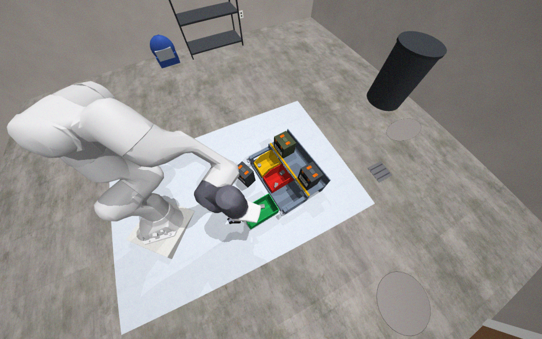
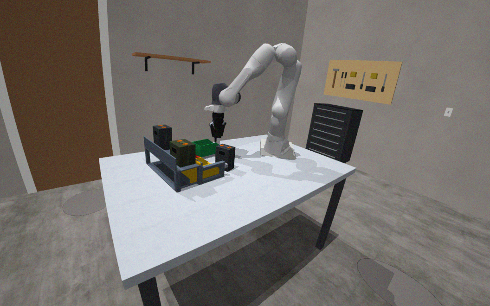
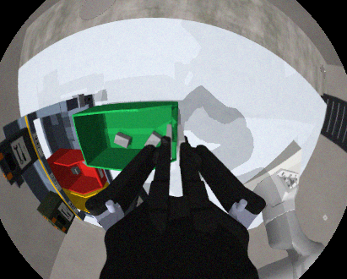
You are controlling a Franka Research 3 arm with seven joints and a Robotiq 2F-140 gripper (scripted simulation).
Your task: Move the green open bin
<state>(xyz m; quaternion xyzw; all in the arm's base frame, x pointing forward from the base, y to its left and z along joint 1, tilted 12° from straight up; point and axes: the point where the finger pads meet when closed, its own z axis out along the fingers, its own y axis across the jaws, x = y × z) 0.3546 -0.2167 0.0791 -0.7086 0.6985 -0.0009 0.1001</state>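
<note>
Right now my hand is 80 mm short of the green open bin and 20 mm above it. Round my hand: red bin: 280 mm ahead, 120 mm to the left, 30 mm below; then black box: 370 mm ahead, 10 mm to the left, 90 mm above; then yellow bin: 270 mm ahead, 230 mm to the left, 30 mm below.
</note>
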